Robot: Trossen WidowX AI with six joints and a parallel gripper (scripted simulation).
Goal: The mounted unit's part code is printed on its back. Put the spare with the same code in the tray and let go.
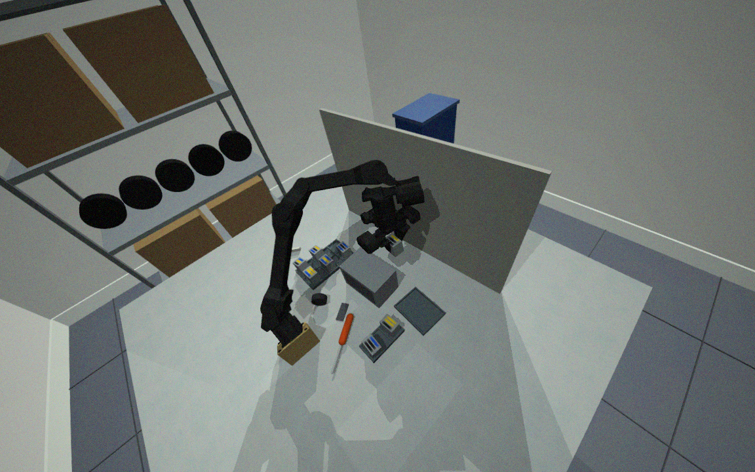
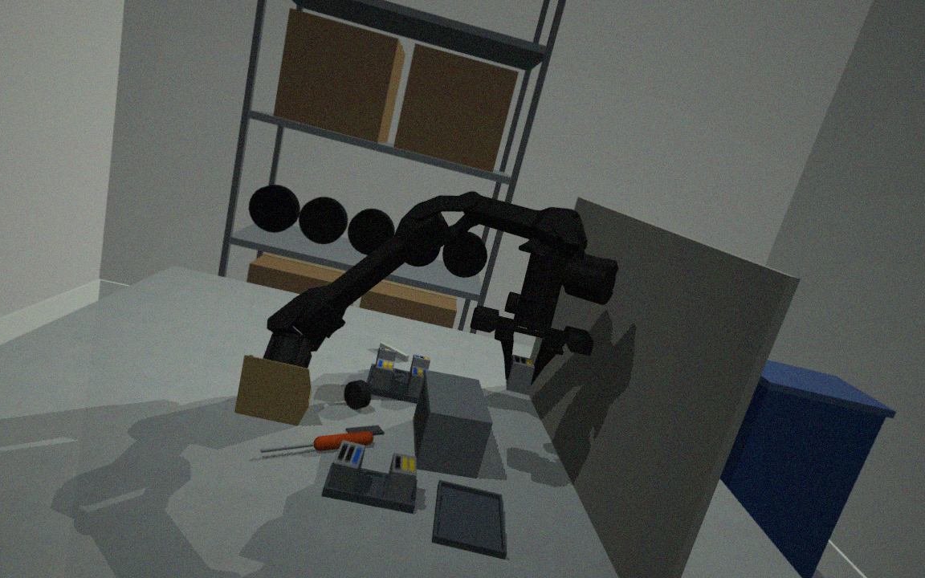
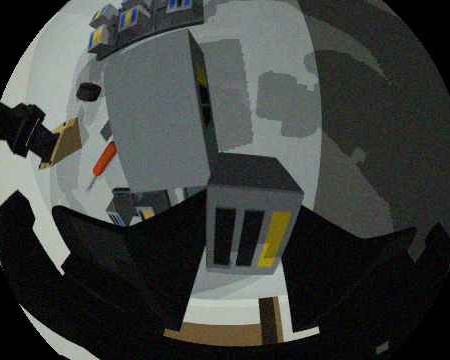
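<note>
Now: gripper tip 30 mm past the tray, 140 mm to the left of it and 160 mm above it. From my gripper tip the other things lie so: tall panel (140 mm ahead, 80 mm to the left, 60 mm above); then grey mounted unit (90 mm behind, 50 mm to the left, 110 mm below); then grey spare (20 mm above).
</note>
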